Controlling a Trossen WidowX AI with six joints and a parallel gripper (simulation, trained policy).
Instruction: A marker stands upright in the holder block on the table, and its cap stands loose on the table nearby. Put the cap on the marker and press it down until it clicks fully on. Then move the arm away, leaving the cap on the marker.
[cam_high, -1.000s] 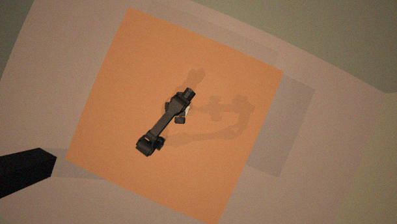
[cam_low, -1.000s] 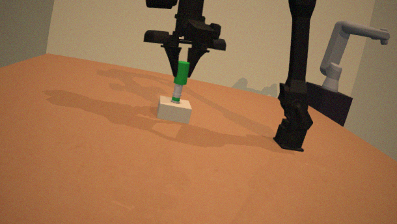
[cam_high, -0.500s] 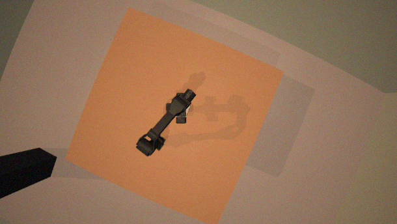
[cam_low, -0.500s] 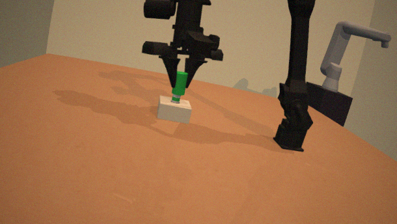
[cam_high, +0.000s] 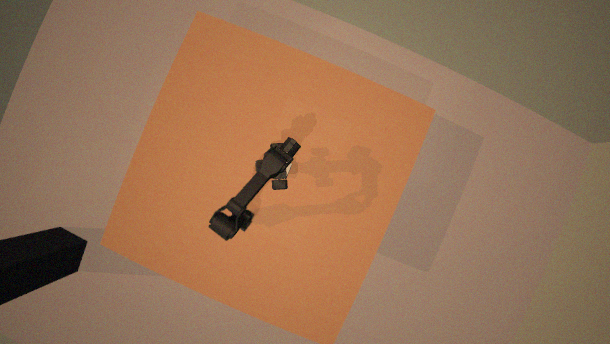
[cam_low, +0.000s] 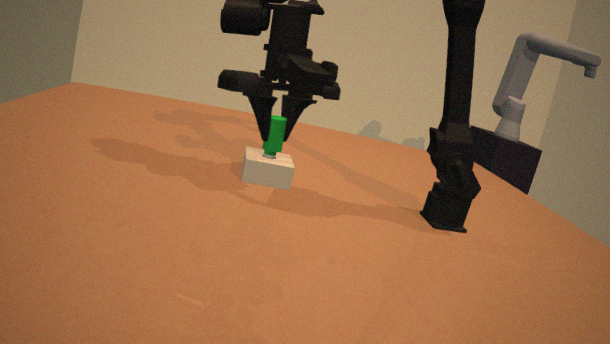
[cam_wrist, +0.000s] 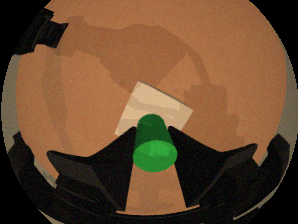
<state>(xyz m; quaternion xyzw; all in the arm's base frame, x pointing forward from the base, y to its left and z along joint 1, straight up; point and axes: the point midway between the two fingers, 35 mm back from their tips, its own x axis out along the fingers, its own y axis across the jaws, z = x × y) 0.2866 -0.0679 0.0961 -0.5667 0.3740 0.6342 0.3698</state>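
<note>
My gripper tip is 10 mm below the green cap. Round my gripper tip: holder block 40 mm below.
</note>
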